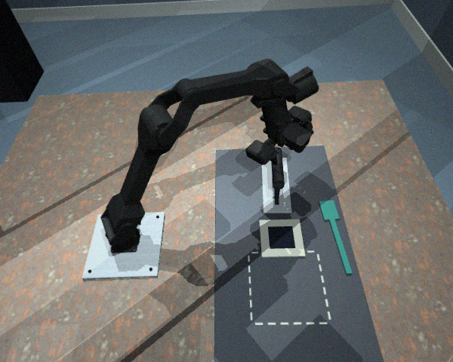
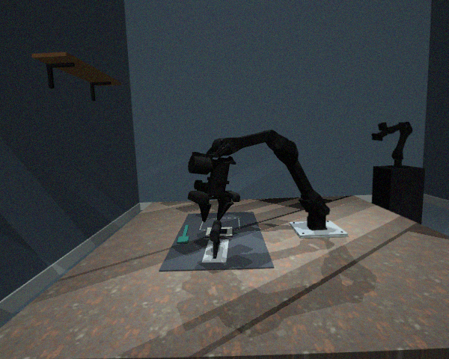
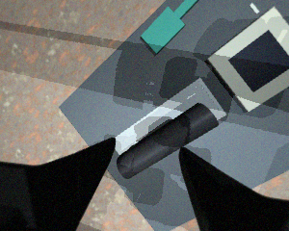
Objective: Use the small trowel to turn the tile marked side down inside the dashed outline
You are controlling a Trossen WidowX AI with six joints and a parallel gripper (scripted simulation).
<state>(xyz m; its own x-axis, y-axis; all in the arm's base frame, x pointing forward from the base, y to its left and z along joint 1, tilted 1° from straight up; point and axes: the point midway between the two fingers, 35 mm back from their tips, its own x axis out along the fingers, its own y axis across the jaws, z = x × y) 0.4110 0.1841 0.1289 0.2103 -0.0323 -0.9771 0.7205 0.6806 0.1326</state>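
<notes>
Now: gripper tip 20 mm past the dark trowel, 30 mm to the left of it and 70 mm above it. Round my gripper tip: grey mat: 20 mm behind, 180 mm to the right, 130 mm below; tile: 20 mm behind, 190 mm to the right, 100 mm below; green spatula-shaped tool: 120 mm ahead, 160 mm to the right, 100 mm below.
</notes>
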